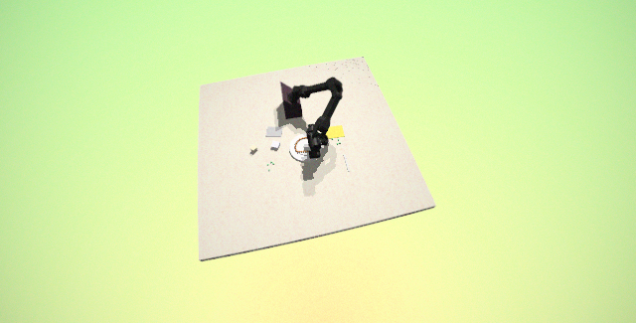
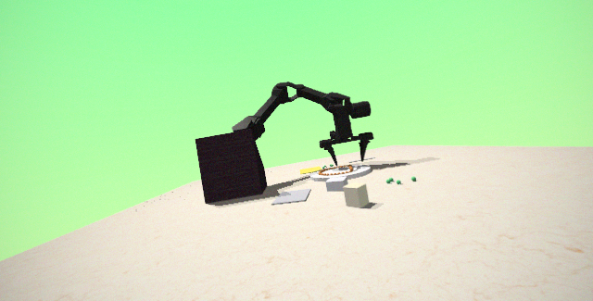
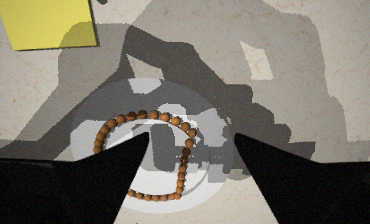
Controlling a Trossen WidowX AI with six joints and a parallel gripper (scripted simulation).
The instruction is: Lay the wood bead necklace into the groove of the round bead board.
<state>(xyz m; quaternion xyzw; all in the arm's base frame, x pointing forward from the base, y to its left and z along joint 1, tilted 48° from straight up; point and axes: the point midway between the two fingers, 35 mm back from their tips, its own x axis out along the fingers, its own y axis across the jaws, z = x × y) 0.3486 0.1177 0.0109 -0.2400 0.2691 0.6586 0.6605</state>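
The round white bead board lies 50 mm behind my gripper tip, 40 mm to the right of it and 10 mm below it. Also, from my gripper tip: thin white strip (100 mm ahead, 180 mm to the left, 20 mm below); then yellow card (140 mm behind, 150 mm to the left, 20 mm below); then grey flat plate (210 mm behind, 220 mm to the right, 20 mm below).
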